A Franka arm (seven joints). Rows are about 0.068 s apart.
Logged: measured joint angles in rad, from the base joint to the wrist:
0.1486 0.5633 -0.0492 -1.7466 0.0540 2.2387 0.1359
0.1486 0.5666 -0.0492 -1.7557 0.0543 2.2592 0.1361
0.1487 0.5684 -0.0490 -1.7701 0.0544 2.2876 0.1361
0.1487 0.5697 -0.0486 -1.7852 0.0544 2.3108 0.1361
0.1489 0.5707 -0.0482 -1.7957 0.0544 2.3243 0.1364
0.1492 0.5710 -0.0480 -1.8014 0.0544 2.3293 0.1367
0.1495 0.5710 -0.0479 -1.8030 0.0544 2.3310 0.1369
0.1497 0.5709 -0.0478 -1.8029 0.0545 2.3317 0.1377
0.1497 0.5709 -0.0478 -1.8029 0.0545 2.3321 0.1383
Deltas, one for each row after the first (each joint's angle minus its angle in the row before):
0.0000 0.0033 0.0000 -0.0091 0.0003 0.0205 0.0002
0.0001 0.0018 0.0002 -0.0144 0.0001 0.0284 0.0000
0.0000 0.0013 0.0004 -0.0151 0.0000 0.0232 0.0000
0.0002 0.0010 0.0004 -0.0105 0.0000 0.0135 0.0003
0.0003 0.0003 0.0002 -0.0057 0.0000 0.0050 0.0003
0.0003 0.0000 0.0001 -0.0016 0.0000 0.0017 0.0002
0.0002 -0.0001 0.0001 0.0001 0.0001 0.0007 0.0008
0.0000 0.0000 0.0000 0.0000 0.0000 0.0004 0.0006

